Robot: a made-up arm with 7 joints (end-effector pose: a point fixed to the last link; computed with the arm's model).
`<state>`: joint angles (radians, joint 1 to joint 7).
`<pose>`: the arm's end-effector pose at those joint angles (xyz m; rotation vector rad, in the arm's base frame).
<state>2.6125 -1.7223 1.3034 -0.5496 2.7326 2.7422 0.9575</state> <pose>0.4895 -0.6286 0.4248 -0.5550 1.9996 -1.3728</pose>
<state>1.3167 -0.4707 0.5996 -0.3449 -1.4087 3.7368 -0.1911</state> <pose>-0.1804 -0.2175 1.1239 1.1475 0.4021 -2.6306</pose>
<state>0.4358 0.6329 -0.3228 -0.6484 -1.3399 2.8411 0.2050</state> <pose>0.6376 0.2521 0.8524 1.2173 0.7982 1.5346</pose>
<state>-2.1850 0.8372 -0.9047 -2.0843 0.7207 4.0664 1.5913</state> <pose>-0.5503 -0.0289 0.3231 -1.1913 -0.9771 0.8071</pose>
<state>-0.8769 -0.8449 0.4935 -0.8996 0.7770 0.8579 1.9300</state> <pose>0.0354 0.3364 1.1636 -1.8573 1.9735 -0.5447</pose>
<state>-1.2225 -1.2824 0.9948 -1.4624 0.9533 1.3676 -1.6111</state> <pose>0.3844 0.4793 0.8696 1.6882 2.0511 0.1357</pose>
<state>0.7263 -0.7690 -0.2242 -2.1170 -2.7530 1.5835 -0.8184</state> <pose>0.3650 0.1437 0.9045 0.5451 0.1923 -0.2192</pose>
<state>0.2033 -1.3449 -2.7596 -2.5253 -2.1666 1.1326 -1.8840</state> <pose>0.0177 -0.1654 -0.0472 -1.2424 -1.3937 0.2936</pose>
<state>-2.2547 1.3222 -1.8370 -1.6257 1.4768 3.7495 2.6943</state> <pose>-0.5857 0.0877 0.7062 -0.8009 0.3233 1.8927</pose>
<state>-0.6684 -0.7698 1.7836 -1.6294 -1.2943 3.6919 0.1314</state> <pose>0.0299 0.6423 0.5815 -0.2136 2.5242 1.6440</pose>
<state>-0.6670 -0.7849 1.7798 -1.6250 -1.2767 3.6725 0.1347</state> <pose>0.0272 0.6454 0.5790 -0.1905 2.5052 1.6480</pose>
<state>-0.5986 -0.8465 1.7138 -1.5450 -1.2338 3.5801 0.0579</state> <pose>-0.0266 0.6588 0.6066 -0.3273 2.2996 1.6886</pose>
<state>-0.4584 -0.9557 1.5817 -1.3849 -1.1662 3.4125 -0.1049</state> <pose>-0.1563 0.6608 0.6634 -0.5805 1.8828 1.7533</pose>
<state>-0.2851 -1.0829 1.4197 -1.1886 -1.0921 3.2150 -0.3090</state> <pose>-0.3429 0.6079 0.7184 -0.7930 1.3596 1.8150</pose>
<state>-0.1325 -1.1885 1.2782 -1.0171 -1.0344 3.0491 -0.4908</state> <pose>-0.5099 0.5032 0.7423 -0.8848 0.9065 1.8609</pose>
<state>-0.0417 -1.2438 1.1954 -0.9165 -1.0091 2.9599 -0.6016</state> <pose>-0.5982 0.4159 0.7446 -0.9023 0.6450 1.8823</pose>
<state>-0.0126 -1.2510 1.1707 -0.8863 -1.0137 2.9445 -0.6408</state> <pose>-0.6198 0.3853 0.7480 -0.9091 0.5602 1.8805</pose>
